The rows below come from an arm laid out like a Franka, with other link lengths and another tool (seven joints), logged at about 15 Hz.
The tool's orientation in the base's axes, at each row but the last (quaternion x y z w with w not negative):
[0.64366, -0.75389, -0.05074, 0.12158]
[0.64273, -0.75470, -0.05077, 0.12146]
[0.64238, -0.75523, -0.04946, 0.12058]
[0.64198, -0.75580, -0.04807, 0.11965]
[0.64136, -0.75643, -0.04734, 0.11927]
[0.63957, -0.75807, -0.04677, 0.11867]
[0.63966, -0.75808, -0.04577, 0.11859]
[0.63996, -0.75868, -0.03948, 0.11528]
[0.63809, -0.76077, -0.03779, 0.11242]
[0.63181, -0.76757, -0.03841, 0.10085]
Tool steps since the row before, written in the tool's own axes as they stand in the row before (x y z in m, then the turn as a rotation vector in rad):
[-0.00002, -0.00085, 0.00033, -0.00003, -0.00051, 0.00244]
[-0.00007, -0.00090, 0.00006, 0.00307, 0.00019, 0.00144]
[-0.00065, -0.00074, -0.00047, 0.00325, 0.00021, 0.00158]
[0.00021, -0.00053, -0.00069, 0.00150, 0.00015, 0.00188]
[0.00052, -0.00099, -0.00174, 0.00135, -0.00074, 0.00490]
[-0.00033, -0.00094, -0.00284, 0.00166, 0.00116, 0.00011]
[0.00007, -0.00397, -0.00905, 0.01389, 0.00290, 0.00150]
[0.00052, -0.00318, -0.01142, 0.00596, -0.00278, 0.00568]
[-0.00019, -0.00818, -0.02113, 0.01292, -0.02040, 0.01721]
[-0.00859, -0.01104, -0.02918, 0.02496, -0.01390, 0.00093]
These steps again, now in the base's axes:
[0.00074, -0.00015, -0.00052, -0.00011, -0.00025, -0.00248]
[0.00086, -0.00009, -0.00028, -0.00098, -0.00310, -0.00098]
[0.00092, 0.00055, 0.00021, -0.00106, -0.00328, -0.00109]
[0.00064, -0.00024, 0.00057, -0.00082, -0.00160, -0.00160]
[0.00129, -0.00054, 0.00152, -0.00067, -0.00185, -0.00474]
[0.00163, 0.00039, 0.00250, -0.00139, -0.00143, 0.00035]
[0.00595, -0.00003, 0.00789, -0.00527, -0.01323, 0.00087]
[0.00555, -0.00007, 0.01049, 0.00047, -0.00683, -0.00535]
[0.01254, 0.00051, 0.01887, 0.01379, -0.01786, -0.01924]
[0.01811, 0.00820, 0.02553, 0.00866, -0.02723, -0.00085]

